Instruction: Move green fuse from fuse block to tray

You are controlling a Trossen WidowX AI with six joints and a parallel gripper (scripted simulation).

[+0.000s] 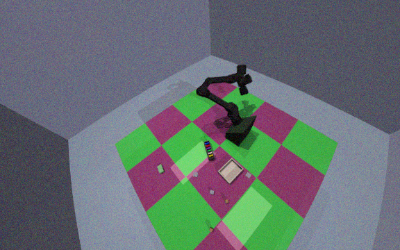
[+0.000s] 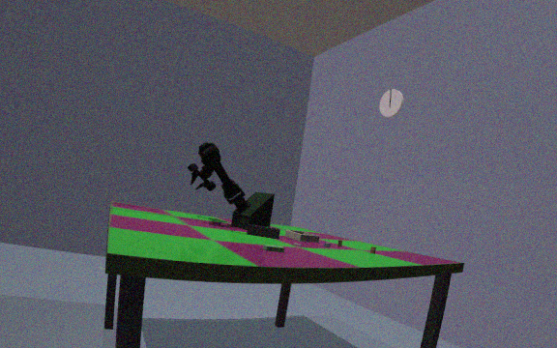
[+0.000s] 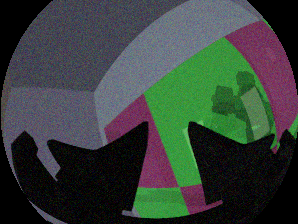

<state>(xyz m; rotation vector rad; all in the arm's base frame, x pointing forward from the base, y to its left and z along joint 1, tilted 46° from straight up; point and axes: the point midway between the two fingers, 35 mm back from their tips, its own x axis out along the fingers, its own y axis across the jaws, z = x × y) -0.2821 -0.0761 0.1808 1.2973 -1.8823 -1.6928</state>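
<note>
The green fuse lies 590 mm ahead of my gripper tip, 170 mm to the left of it and 140 mm below it. The rest, counted from my gripper tip: pale green block (920 mm ahead, 160 mm below, 20 mm to the left); then tray (590 mm ahead, 360 mm to the left, 160 mm below).
</note>
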